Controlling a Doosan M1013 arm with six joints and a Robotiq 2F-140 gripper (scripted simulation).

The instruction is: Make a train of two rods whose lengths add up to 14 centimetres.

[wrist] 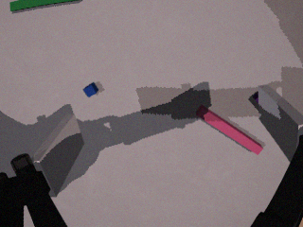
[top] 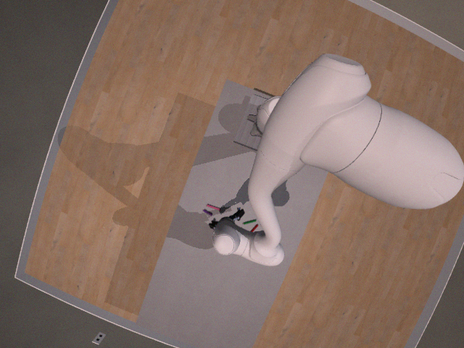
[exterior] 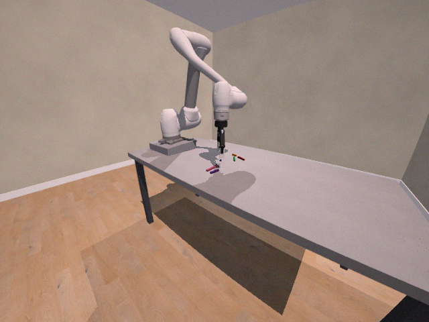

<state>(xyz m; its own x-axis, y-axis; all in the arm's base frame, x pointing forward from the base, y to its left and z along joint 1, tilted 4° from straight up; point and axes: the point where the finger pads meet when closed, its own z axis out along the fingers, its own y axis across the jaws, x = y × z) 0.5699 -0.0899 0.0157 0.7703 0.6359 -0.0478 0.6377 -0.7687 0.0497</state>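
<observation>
My hand is 110 mm to the left of the purple rod, 70 mm above it and 40 mm short of it. Also, from my hand: pink rod 80 mm to the right, 70 mm below, 10 mm behind; then green rod 150 mm to the left, 70 mm below, 20 mm ahead; then small blue rod 70 mm to the left, 70 mm below, 40 mm behind.
</observation>
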